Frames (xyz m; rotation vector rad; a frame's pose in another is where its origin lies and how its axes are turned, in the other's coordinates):
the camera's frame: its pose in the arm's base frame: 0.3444 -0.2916 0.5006 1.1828 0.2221 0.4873
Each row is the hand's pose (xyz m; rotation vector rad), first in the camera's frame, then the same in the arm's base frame.
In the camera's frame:
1: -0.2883 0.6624 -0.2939 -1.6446 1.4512 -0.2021
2: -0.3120 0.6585 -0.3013 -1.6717 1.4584 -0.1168
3: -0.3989 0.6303 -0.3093 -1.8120 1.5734 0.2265
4: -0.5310 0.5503 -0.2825 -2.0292 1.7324 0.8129
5: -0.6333 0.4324 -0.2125 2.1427 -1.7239 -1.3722
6: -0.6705 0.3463 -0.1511 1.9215 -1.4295 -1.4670
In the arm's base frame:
1: -0.1939 0.0078 0.9790 -0.9479 0.9160 0.9633
2: -0.2168 0.0016 0.9706 -0.9694 0.8716 1.0278
3: -0.2892 -0.0413 0.9342 -1.1451 0.7336 1.3029
4: -0.3739 -0.1496 0.8589 -1.4711 0.4660 1.7136
5: -0.4053 -0.2906 0.7673 -1.8331 0.1097 2.0393
6: -0.3911 -0.3843 0.7074 -2.0733 -0.1626 2.1622

